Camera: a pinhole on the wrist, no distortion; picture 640 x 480 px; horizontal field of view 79.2 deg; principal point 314.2 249.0 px. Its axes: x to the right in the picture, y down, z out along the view. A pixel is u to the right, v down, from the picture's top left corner.
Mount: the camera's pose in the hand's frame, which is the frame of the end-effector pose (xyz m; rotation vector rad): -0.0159 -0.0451 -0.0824 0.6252 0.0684 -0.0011
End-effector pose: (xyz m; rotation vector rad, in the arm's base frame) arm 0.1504 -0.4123 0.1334 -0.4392 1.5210 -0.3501
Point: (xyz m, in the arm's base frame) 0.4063 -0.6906 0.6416
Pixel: 73.1 105.2
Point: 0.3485 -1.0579 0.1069
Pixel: 558.6 49.3
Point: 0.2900 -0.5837 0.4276
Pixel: 97.5 141.9
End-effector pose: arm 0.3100 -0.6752 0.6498 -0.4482 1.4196 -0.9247
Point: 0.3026 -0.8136 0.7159
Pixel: 491.0 248.3
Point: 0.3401 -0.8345 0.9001
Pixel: 257.7 144.4
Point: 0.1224 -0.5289 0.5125
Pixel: behind the camera
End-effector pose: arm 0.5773 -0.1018 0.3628 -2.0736 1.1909 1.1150
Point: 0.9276 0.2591 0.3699
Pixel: 240.6 27.8
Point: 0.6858 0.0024 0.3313
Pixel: 347.6 241.5
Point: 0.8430 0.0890 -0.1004
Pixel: 607.1 251.6
